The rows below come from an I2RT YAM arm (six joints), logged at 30 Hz.
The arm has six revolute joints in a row. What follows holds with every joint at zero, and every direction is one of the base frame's.
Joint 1 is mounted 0.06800 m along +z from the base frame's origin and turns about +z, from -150.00 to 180.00 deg.
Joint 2 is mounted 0.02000 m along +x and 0.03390 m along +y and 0.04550 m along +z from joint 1 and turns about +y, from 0.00 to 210.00 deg.
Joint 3 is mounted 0.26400 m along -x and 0.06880 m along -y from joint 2 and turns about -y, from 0.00 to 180.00 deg.
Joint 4 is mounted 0.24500 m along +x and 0.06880 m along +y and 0.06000 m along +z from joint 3 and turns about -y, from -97.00 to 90.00 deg.
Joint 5 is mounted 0.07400 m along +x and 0.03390 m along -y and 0.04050 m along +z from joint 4 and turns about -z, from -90.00 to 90.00 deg.
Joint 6 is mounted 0.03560 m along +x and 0.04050 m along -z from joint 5 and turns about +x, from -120.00 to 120.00 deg.
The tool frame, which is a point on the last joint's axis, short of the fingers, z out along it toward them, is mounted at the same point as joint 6; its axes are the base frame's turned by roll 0.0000, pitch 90.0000 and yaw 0.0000 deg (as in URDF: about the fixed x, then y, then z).
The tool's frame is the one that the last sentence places.
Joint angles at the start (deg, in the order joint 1, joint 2, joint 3, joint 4, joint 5, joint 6):
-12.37 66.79 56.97 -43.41 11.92 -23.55
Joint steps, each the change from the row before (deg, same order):
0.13 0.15 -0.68 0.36 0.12 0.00
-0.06 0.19 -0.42 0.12 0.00 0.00
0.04 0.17 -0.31 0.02 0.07 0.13
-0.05 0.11 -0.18 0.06 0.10 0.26
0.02 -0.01 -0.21 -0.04 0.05 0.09
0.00 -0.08 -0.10 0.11 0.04 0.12
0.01 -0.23 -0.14 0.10 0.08 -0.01
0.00 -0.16 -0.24 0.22 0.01 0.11
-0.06 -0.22 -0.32 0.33 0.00 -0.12
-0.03 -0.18 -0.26 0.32 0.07 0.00
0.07 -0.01 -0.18 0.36 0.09 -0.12
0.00 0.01 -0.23 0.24 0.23 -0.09
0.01 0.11 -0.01 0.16 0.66 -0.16
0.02 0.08 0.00 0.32 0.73 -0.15
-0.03 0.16 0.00 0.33 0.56 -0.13
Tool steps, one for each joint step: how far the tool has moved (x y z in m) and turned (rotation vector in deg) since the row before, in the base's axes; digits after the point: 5 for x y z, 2 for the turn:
0.00024 0.00041 -0.00389 0.01 0.48 0.06
0.00012 -0.00028 -0.00289 0.10 0.48 -0.06
0.00012 0.00010 -0.00231 0.11 0.42 -0.10
0.00008 -0.00029 -0.00132 0.10 0.16 -0.32
-0.00037 0.00013 -0.00115 0.06 0.21 -0.08
-0.00020 0.00002 -0.00013 0.01 -0.12 -0.12
-0.00068 0.00014 0.00020 -0.11 -0.17 -0.03
-0.00044 0.00009 -0.00049 0.02 -0.17 -0.09
-0.00061 -0.00011 -0.00059 -0.11 -0.19 0.04
-0.00042 -0.00008 -0.00041 -0.11 -0.22 -0.07
0.00031 0.00016 -0.00055 -0.17 -0.13 0.11
0.00001 -0.00015 -0.00101 -0.23 0.07 -0.06
0.00039 -0.00045 -0.00021 -0.61 0.13 -0.25
0.00056 -0.00049 0.00015 -0.70 -0.06 -0.29
0.00077 -0.00064 -0.00015 -0.54 -0.02 -0.26

